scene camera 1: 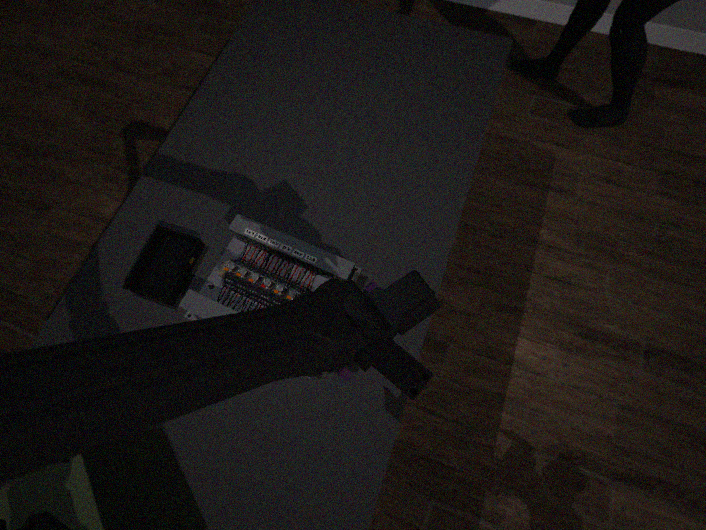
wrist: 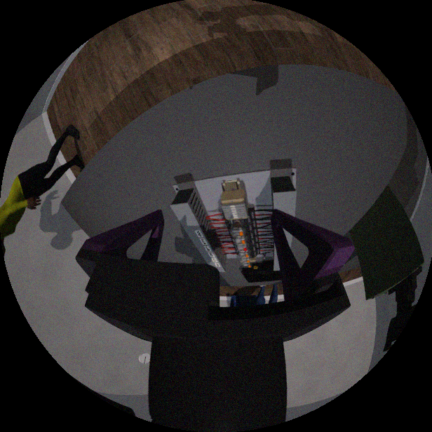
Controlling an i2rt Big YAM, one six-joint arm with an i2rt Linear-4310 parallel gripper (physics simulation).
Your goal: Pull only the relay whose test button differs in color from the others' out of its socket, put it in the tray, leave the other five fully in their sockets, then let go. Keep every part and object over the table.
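Observation:
My gripper [scene camera 1: 357, 329] [wrist: 217, 215] is open and empty, its purple fingers spread wide above the panel. Several relays with orange test buttons stand in a row in their sockets on the grey panel [wrist: 209, 187]. The relay with the red test button [scene camera 1: 264, 283] [wrist: 245, 249] is in the row, third from the end nearest the beige block. It looks seated like its neighbours. The black tray [scene camera 1: 165, 265] [wrist: 260, 272] lies beyond the far end of the row. In the scene view, the arm hides the panel's right and lower parts.
A labelled wiring duct [scene camera 1: 296, 251] [wrist: 206, 245] and another duct [wrist: 284, 201] flank the relays, with red and dark wires between. A beige block [wrist: 233, 200] stands at the row's end. A green box-like object [wrist: 387, 245] is at the right in the wrist view.

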